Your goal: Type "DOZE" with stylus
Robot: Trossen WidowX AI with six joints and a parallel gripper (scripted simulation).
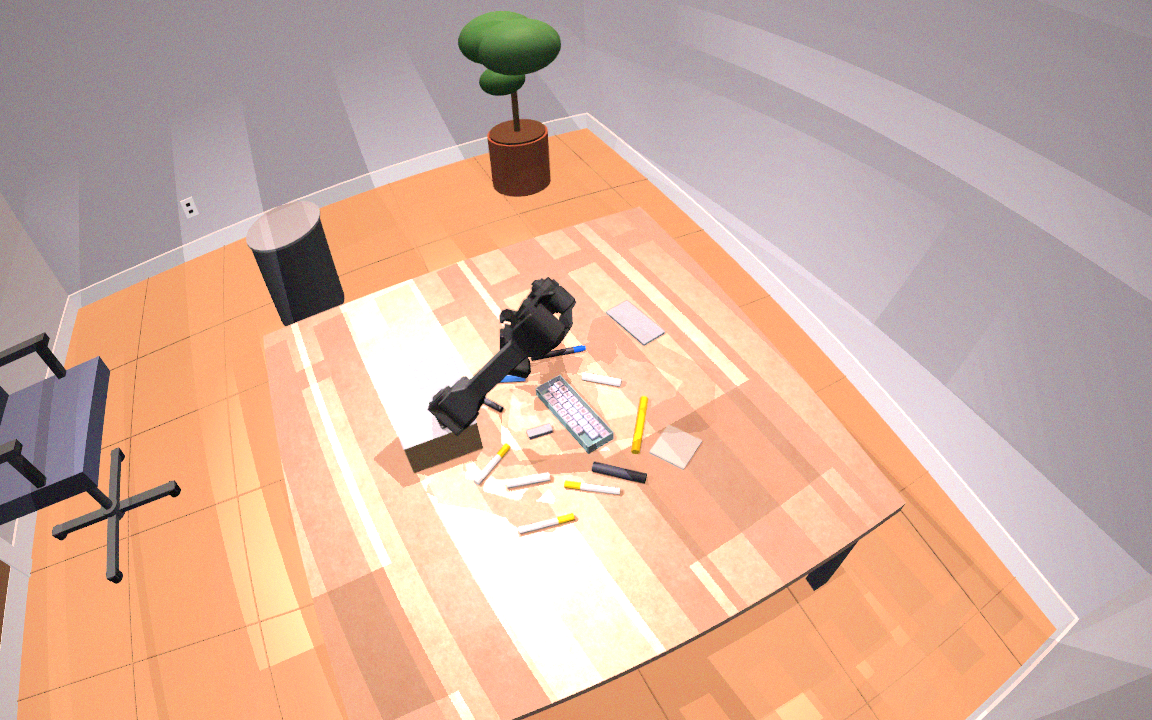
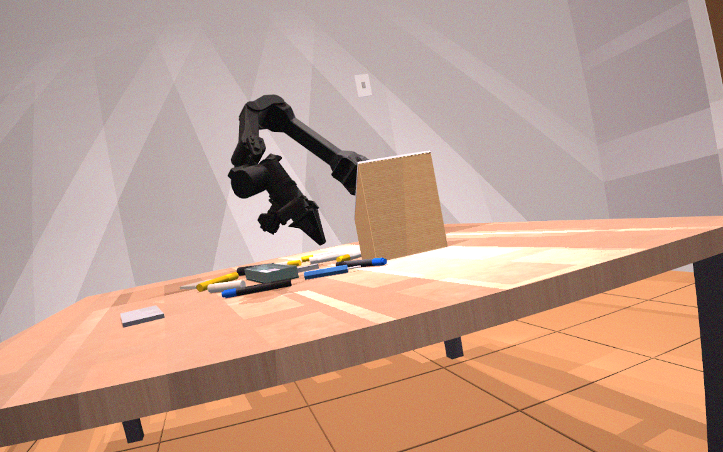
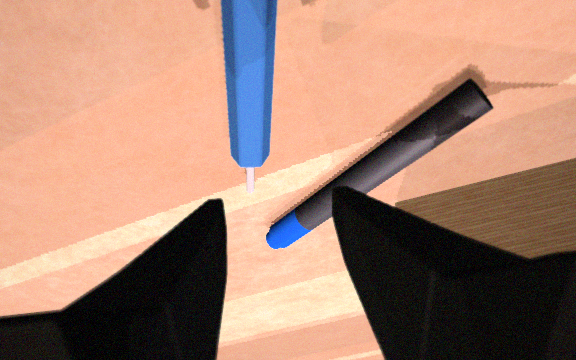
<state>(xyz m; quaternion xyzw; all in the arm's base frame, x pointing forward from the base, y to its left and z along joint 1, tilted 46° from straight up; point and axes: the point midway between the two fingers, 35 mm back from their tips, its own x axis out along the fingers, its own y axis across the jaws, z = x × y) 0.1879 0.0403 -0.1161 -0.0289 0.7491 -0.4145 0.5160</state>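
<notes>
My gripper tip is now 60 mm above the blue stylus, 20 mm to the right of it and 20 mm past it. Also, from my gripper tip: dark pen 370 mm to the right, 100 mm ahead, 50 mm below; yellow marker 280 mm to the right, 210 mm ahead, 60 mm below; grey pad 390 mm ahead, 60 mm below, 10 mm to the left.
</notes>
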